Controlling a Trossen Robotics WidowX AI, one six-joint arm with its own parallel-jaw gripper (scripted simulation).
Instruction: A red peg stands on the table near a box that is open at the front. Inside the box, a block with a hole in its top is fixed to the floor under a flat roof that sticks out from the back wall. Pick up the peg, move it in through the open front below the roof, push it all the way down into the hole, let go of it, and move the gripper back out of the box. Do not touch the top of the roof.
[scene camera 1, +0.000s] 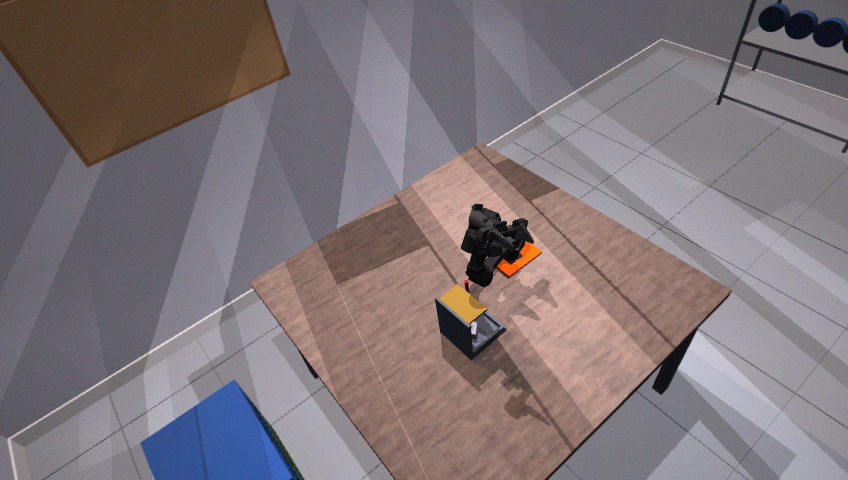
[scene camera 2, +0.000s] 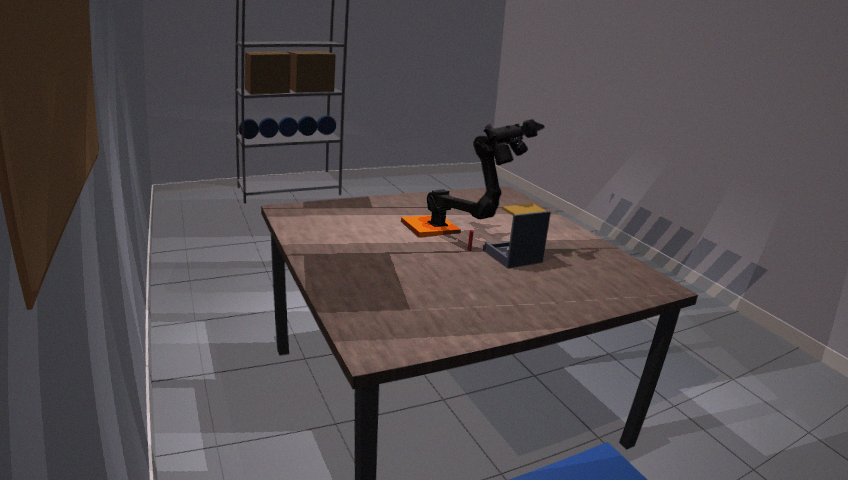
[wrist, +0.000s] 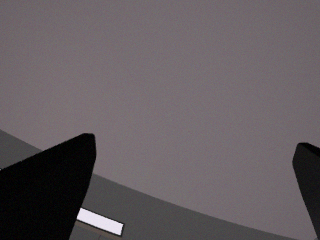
gripper: scene camera 1 523, 245; scene camera 2 538, 128; wrist 200, 150
